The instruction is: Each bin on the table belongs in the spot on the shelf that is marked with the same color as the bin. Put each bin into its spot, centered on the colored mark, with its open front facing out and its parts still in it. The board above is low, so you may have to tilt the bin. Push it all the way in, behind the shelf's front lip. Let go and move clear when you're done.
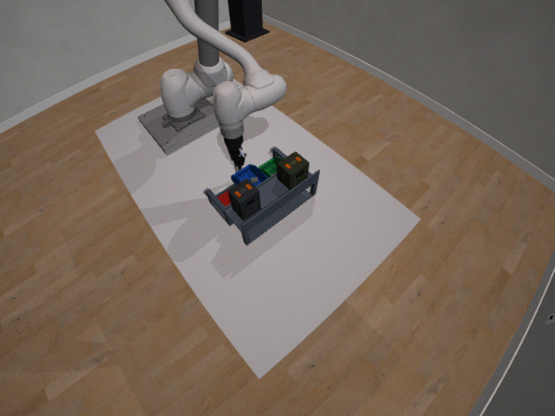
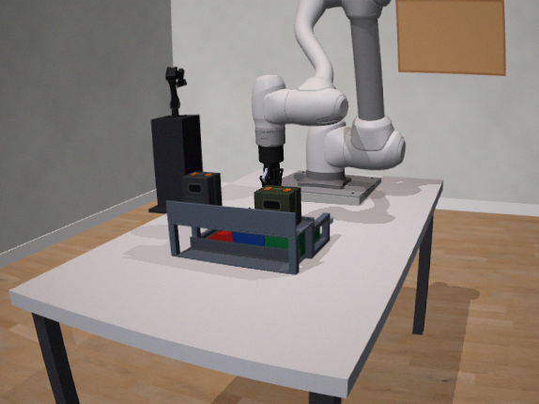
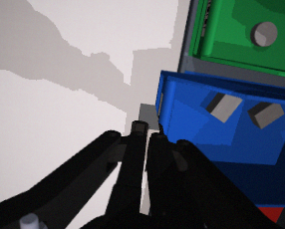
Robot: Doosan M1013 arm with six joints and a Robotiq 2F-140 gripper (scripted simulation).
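My gripper is now 100 mm short of the blue bin, 10 mm to the left of it and 10 mm above it. From my hand the other things lie so: green bin (130 mm ahead, 110 mm to the left, 10 mm below); red mark (120 mm to the right, 120 mm ahead, 50 mm below); blue mark (130 mm ahead, 50 mm below).
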